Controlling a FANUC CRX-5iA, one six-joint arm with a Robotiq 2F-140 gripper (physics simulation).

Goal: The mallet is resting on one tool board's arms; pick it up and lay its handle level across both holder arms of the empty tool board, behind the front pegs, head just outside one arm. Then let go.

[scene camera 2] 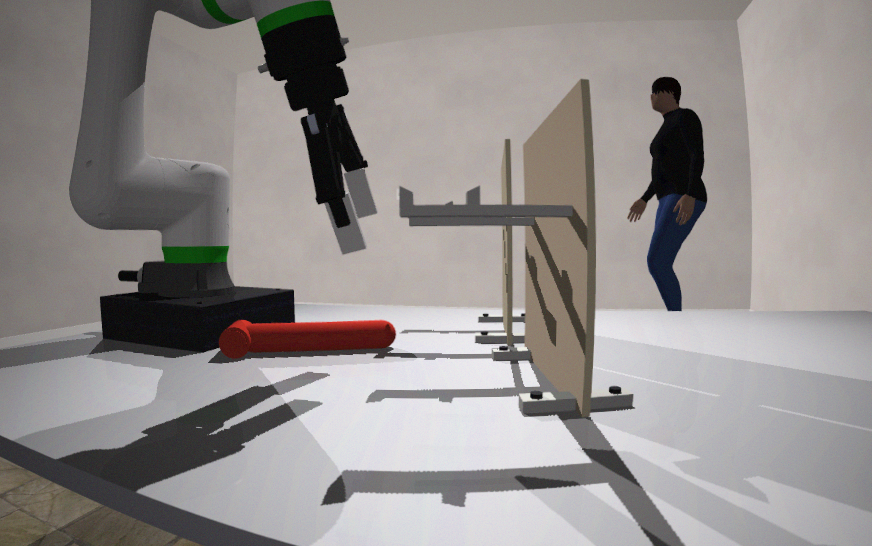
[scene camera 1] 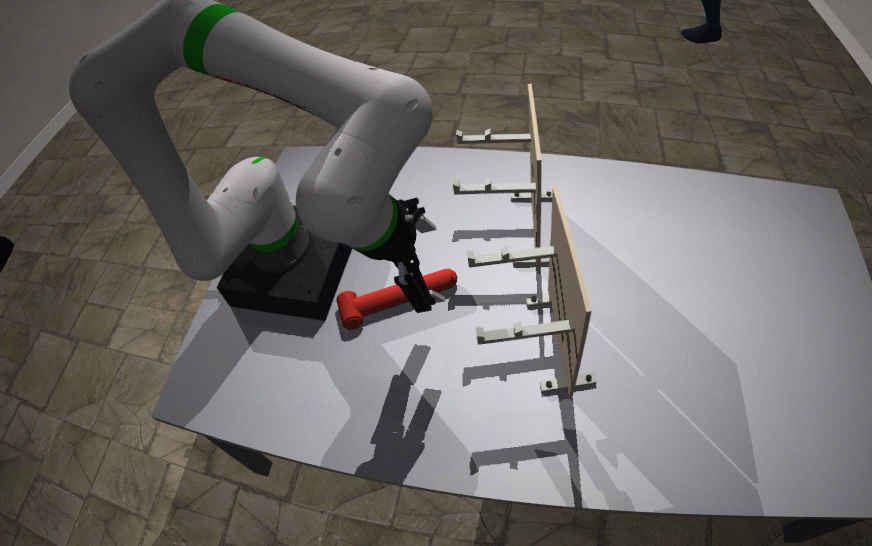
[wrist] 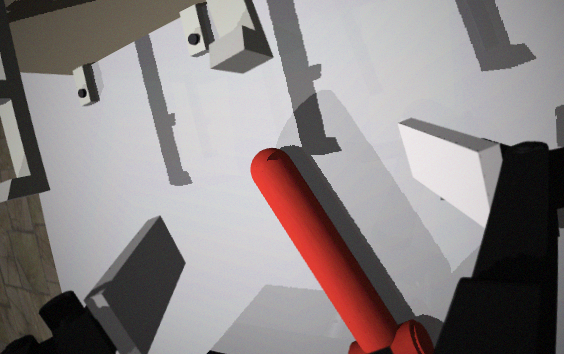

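Pixels of known places: gripper, fingertip midpoint: [scene camera 2: 361, 231] [scene camera 1: 432, 264] [wrist: 286, 196]; arm's base at its link origin: [scene camera 2: 196, 292] [scene camera 1: 280, 247].
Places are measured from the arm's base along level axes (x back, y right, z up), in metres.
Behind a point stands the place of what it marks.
The red mallet [scene camera 1: 386, 300] @[x -0.262, y 0.129, z -0.039 m] [scene camera 2: 315, 336] @[x -0.298, y 0.121, z -0.050 m] [wrist: 320, 245] @[x -0.308, y 0.105, z -0.035 m] lies flat on the table. Its head is toward the robot base and its handle end points toward the boards. My gripper [scene camera 1: 429, 260] @[x -0.381, y 0.149, z 0.101 m] [scene camera 2: 360, 231] @[x -0.381, y 0.149, z 0.101 m] [wrist: 286, 196] @[x -0.381, y 0.149, z 0.101 m] is open and empty, above the handle and well clear of it; the handle shows between the fingers in the wrist view. The near tool board [scene camera 1: 569, 276] @[x -0.618, y 0.239, z 0.169 m] [scene camera 2: 556, 160] @[x -0.620, y 0.257, z 0.168 m] and the far tool board [scene camera 1: 534, 141] @[x -0.580, y -0.027, z 0.237 m] [scene camera 2: 507, 192] @[x -0.580, y 0.040, z 0.162 m] stand upright. The near board's arms [scene camera 1: 547, 329] @[x -0.579, y 0.305, z 0.115 m] [scene camera 2: 514, 210] @[x -0.569, y 0.312, z 0.110 m] and the far board's arms [scene camera 1: 511, 136] @[x -0.541, y -0.171, z 0.136 m] carry no mallet.
The black robot base [scene camera 1: 276, 292] @[x -0.020, y 0.127, z -0.002 m] [scene camera 2: 193, 315] @[x -0.105, y 0.152, z -0.019 m] stands on the table [scene camera 1: 695, 257] @[x -0.971, y 0.016, z -0.076 m] [scene camera 2: 418, 437] @[x -0.488, y 0.390, z -0.076 m] behind the mallet head. The pegged holder arms stick out from the boards toward the gripper's side. A person [scene camera 2: 685, 154] stands beyond the table.
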